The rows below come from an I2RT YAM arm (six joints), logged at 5 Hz.
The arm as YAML. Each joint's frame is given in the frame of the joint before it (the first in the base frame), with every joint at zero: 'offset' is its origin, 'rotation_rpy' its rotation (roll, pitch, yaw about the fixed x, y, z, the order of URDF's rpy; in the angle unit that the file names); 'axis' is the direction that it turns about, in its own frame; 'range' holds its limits. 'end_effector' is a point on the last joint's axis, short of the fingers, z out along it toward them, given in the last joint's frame.
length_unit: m
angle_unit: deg
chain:
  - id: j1
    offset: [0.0, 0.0, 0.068]
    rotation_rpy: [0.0, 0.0, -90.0]
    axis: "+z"
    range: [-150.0, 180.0]
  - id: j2
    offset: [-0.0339, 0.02, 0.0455]
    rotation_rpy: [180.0, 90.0, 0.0]
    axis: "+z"
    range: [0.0, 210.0]
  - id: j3
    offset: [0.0, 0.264, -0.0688]
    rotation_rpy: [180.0, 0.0, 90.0]
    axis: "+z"
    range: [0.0, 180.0]
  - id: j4
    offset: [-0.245, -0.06, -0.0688]
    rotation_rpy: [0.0, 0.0, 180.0]
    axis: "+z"
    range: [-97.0, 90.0]
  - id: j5
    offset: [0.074, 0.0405, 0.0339]
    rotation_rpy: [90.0, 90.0, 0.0]
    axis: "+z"
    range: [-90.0, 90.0]
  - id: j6
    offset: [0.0, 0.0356, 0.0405]
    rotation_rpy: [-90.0, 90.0, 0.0]
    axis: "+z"
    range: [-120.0, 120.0]
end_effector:
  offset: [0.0, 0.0, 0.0]
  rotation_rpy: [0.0, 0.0, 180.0]
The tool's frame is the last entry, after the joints.
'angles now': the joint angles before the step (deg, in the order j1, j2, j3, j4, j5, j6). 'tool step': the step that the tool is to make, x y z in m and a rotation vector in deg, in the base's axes. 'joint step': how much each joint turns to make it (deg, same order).
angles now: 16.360 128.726 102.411 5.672 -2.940 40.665
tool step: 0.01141 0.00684 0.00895 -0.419 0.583 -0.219
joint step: 0.394 2.821 7.105 -4.962 0.656 -0.001
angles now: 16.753 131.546 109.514 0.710 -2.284 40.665
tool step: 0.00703 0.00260 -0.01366 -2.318 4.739 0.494
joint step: 0.044 3.213 4.503 -6.535 -0.066 -0.962
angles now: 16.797 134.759 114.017 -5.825 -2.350 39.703
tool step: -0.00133 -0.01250 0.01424 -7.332 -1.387 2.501
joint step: -1.202 -1.509 1.048 -3.606 0.088 -8.306
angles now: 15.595 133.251 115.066 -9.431 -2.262 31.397
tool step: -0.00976 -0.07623 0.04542 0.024 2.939 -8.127
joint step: -7.760 -6.557 0.438 -9.837 0.022 0.722
